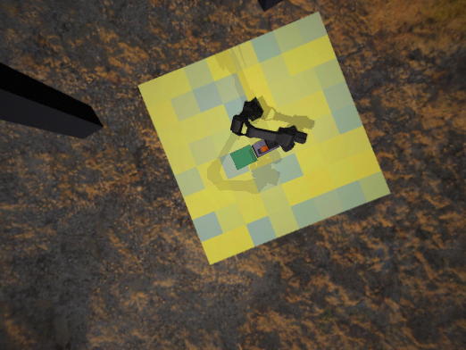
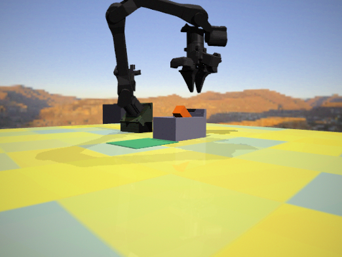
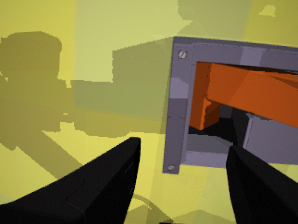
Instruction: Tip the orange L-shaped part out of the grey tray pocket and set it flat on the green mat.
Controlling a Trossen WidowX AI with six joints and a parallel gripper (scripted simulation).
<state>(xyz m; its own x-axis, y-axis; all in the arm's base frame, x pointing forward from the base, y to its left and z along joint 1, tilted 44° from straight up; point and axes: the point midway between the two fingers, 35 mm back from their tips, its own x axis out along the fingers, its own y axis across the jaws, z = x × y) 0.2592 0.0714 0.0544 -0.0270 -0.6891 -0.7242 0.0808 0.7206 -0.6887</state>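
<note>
The orange L-shaped part lies 10 mm behind my gripper tip, 40 mm to the right of it and 100 mm below it. From my gripper tip the other things lie so: green mat 20 mm behind, 220 mm to the right, 160 mm below.
</note>
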